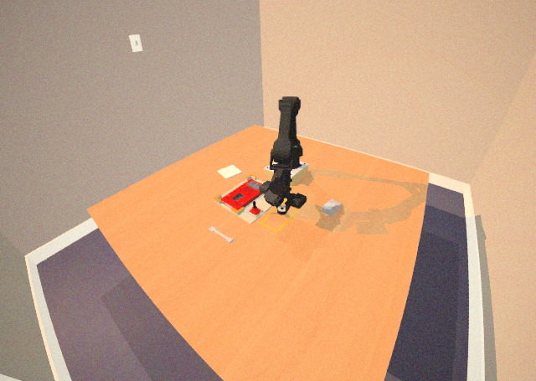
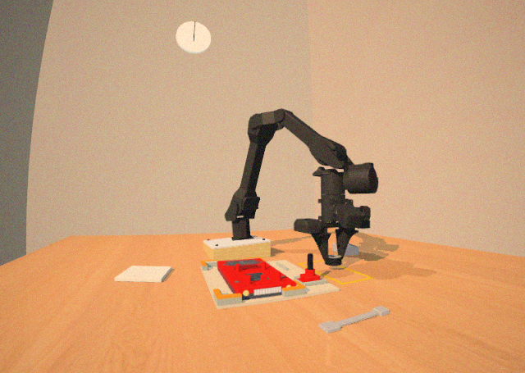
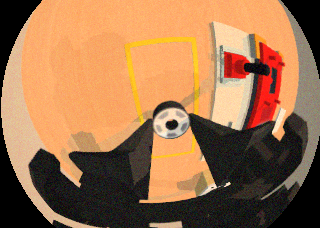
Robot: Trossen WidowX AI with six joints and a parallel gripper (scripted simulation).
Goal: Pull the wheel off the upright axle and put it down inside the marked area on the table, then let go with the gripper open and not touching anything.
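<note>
Now: gripper tip right at the black wheel. From my gripper tip the other things lie so: grey block: 18 cm behind, 12 cm to the left, 1 cm below; then white flat pad: 2 cm behind, 43 cm to the right, 2 cm below; then grey dog-bone bar: 25 cm ahead, 8 cm to the right, 2 cm below.
</note>
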